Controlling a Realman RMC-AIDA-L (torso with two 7-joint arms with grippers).
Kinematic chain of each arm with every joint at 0, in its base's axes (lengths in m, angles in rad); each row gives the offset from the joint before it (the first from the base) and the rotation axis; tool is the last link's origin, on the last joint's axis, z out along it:
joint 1: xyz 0 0 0.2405 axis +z
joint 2: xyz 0 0 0 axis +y
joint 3: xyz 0 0 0.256 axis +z
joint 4: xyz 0 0 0 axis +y
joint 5: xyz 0 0 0.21 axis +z
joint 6: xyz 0 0 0 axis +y
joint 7: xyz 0 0 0.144 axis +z
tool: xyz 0 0 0
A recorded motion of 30 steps. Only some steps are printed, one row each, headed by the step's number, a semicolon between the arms.
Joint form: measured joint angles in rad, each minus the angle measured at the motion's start. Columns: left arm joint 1, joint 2, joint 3, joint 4, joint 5, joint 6, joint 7; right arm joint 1, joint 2, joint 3, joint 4, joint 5, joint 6, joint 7.
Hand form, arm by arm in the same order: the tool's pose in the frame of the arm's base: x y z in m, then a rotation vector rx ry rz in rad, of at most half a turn. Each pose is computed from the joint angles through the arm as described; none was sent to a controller.
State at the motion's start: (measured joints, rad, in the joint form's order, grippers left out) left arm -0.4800 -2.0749 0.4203 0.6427 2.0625 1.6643 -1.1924; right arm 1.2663 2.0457 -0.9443 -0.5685 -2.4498 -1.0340 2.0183
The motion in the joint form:
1: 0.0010 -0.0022 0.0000 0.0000 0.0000 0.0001 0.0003; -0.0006 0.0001 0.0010 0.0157 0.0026 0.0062 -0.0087
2: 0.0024 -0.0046 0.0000 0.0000 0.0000 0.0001 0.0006; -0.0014 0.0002 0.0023 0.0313 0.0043 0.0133 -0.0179
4: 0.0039 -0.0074 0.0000 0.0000 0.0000 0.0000 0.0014; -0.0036 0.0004 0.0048 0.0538 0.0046 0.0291 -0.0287
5: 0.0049 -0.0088 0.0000 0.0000 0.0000 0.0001 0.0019; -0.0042 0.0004 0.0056 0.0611 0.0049 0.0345 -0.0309
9: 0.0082 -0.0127 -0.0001 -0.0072 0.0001 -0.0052 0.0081; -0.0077 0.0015 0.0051 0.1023 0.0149 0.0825 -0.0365
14: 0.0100 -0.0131 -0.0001 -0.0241 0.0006 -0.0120 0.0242; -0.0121 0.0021 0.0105 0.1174 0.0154 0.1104 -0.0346
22: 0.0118 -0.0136 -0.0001 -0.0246 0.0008 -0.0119 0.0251; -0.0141 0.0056 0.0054 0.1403 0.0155 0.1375 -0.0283
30: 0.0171 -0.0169 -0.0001 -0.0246 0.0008 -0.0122 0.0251; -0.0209 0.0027 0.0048 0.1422 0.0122 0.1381 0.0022
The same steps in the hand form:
1: -0.2899 0.3098 0.0261 -2.5725 -0.5169 -0.7983; 0.0459 0.4850 -0.0309 -2.6771 0.3545 0.0207
2: -0.2899 0.3092 0.0251 -2.5723 -0.5195 -0.8005; 0.0493 0.4845 -0.0333 -2.6800 0.3589 0.0151
4: -0.2898 0.3085 0.0240 -2.5721 -0.5218 -0.8029; 0.0548 0.4844 -0.0364 -2.6779 0.3683 0.0075
5: -0.2899 0.3081 0.0234 -2.5720 -0.5230 -0.8041; 0.0566 0.4843 -0.0374 -2.6767 0.3729 0.0057
9: -0.2907 0.3066 0.0205 -2.5694 -0.5300 -0.8063; 0.0651 0.4856 -0.0427 -2.6554 0.4049 0.0083
14: -0.2920 0.3052 0.0171 -2.5688 -0.5302 -0.8075; 0.0700 0.4873 -0.0436 -2.6343 0.4266 0.0144
22: -0.2925 0.3045 0.0168 -2.5685 -0.5320 -0.8075; 0.0754 0.4868 -0.0482 -2.6230 0.4496 0.0066
30: -0.2934 0.3027 0.0155 -2.5663 -0.5404 -0.8092; 0.0798 0.4869 -0.0471 -2.6116 0.4969 0.0082

